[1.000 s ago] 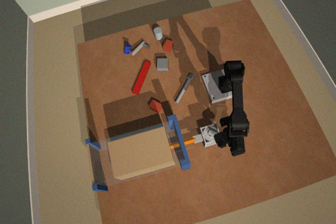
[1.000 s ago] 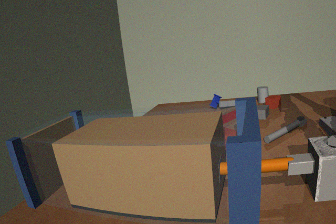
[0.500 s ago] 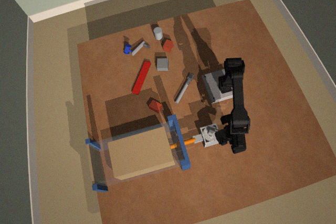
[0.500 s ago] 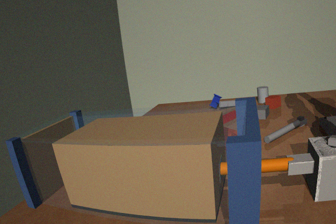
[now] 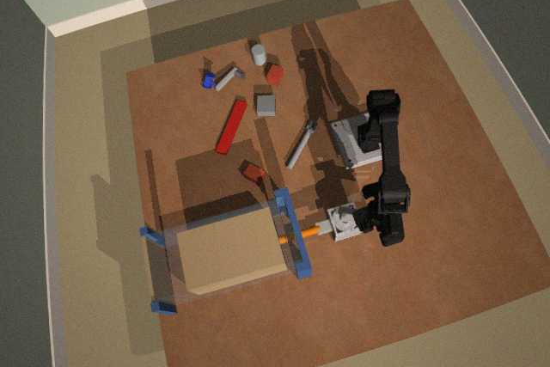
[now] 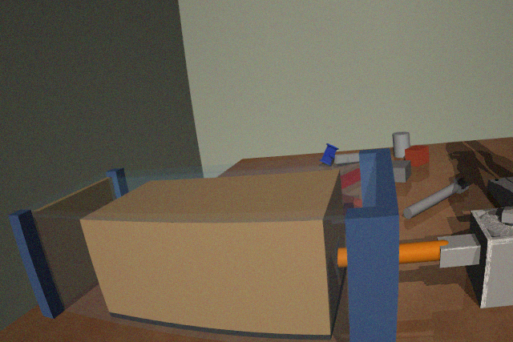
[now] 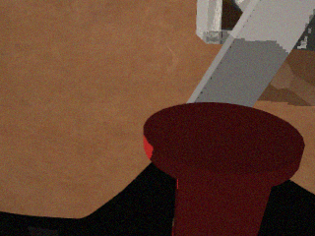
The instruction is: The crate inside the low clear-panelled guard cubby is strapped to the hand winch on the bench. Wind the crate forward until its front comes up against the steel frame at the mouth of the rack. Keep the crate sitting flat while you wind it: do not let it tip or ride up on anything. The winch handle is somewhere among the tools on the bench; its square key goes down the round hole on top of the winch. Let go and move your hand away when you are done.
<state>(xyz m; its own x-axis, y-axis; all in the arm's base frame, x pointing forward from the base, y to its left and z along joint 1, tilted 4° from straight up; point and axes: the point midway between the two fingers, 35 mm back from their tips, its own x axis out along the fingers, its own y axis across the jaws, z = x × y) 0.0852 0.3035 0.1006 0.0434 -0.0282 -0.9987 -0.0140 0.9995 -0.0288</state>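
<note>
The winch handle is 30 mm ahead of my gripper tip, 20 mm to the right of it and 10 mm below it. Also, from my gripper tip: red knob (20 mm above); grey winch (70 mm ahead, 50 mm to the right, 80 mm below); blue frame (250 mm ahead, 40 mm to the right, 10 mm below).
</note>
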